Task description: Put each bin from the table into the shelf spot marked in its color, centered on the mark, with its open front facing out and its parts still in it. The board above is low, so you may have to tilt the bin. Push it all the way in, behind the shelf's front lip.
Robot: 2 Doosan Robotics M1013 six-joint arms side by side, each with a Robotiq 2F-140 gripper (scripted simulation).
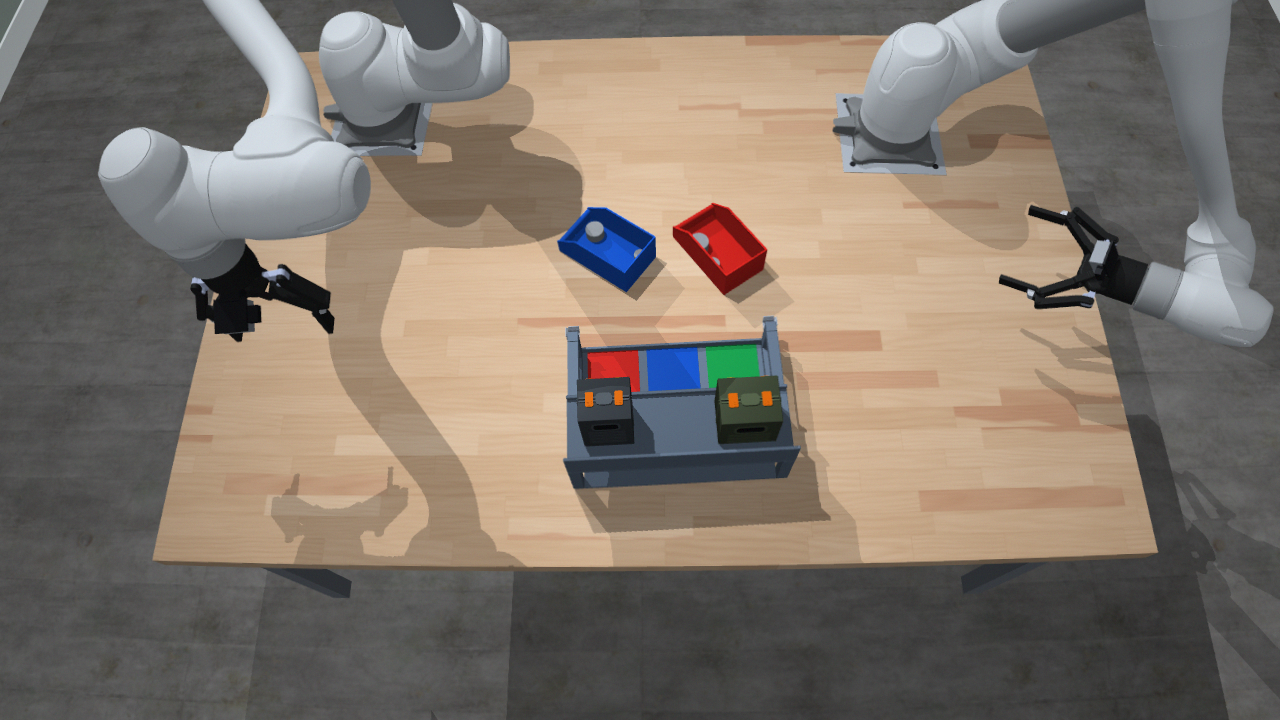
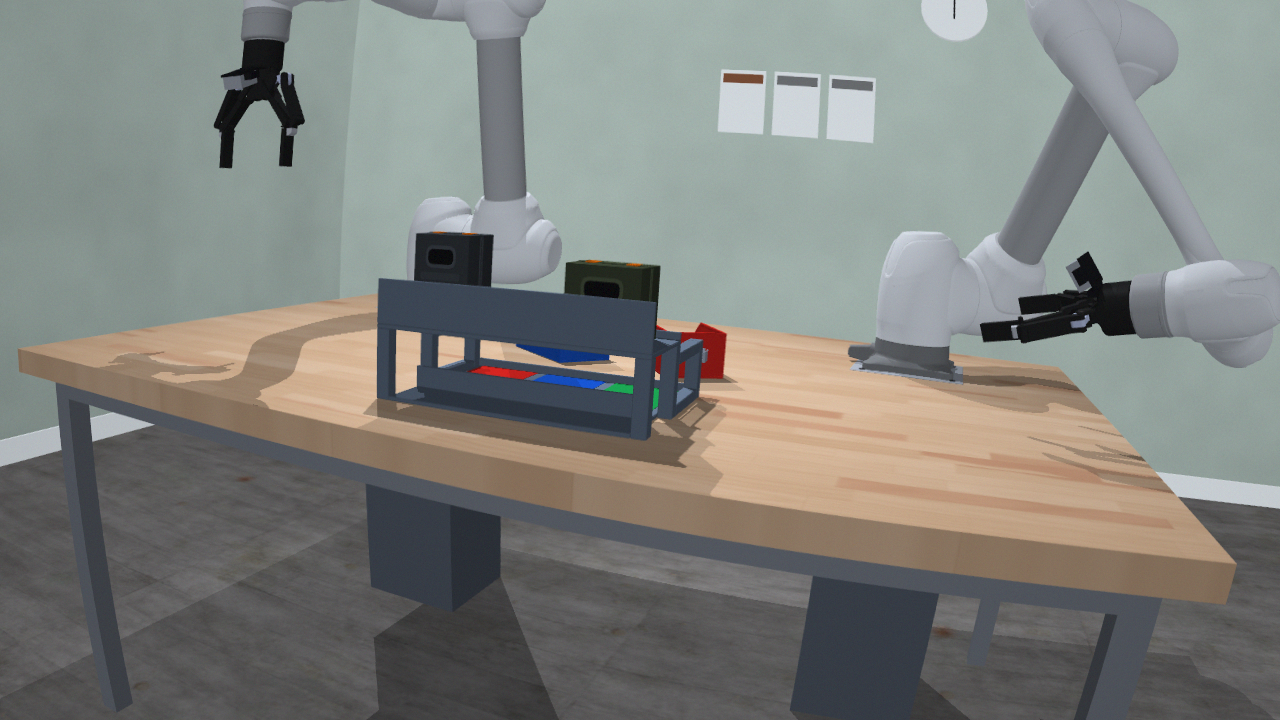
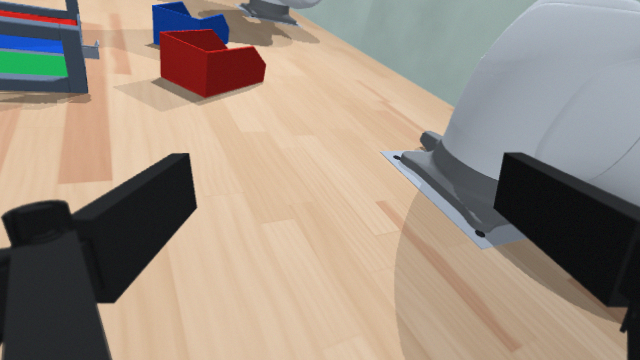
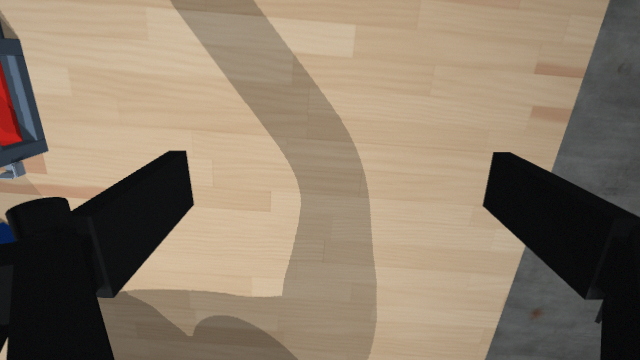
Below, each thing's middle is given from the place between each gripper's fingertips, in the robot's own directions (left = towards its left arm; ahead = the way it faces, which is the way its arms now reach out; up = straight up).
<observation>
I see my right gripper (image 2: 254,167) 37 cm past the red bin (image 1: 730,241), 67 cm to the right of it and 29 cm above it. The rest, counted from my right hand: blue bin (image 1: 622,238) 36 cm behind, 45 cm to the left, 29 cm below.
Now: the red bin 50 mm behind my left hand (image 2: 1002,318), 550 mm to the right of it and 120 mm below it. From my left hand the other things lie so: blue bin 40 mm behind, 770 mm to the right, 120 mm below.
</observation>
